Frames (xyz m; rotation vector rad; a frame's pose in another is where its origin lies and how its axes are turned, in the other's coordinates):
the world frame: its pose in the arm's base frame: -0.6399 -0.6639 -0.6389 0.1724 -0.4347 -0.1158
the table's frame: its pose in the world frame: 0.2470 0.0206 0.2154 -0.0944 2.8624 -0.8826
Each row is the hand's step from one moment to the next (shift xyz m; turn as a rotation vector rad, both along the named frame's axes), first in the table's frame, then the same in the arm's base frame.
Working: the table's frame: its pose in the arm's base frame: -0.5080 -0.7107 -0.3418 0.2532 2.5351 -0.5816

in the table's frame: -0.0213 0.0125 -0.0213 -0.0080 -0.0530 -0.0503
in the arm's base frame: 0.0121 0.0194 0.0233 -0.0310 -0.0250 0.0618
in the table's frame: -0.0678 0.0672 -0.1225 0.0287 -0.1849 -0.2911
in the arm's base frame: 0.0217 0.1108 0.1066 -0.2081 -0.0314 0.2747
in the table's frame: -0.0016 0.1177 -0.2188 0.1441 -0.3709 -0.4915
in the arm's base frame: -0.0630 0.2034 0.1280 -0.4491 -0.0993 0.4340
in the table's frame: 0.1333 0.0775 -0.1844 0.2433 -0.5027 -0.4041
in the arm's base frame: -0.1733 0.1606 0.0443 -0.5317 -0.2499 0.3607
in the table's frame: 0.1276 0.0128 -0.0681 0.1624 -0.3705 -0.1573
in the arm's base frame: -0.1349 0.0502 -0.0195 -0.3145 -0.2486 0.1664
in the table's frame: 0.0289 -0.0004 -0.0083 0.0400 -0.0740 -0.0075
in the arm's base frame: -0.0283 0.0052 -0.0088 -0.0585 -0.0600 0.0108
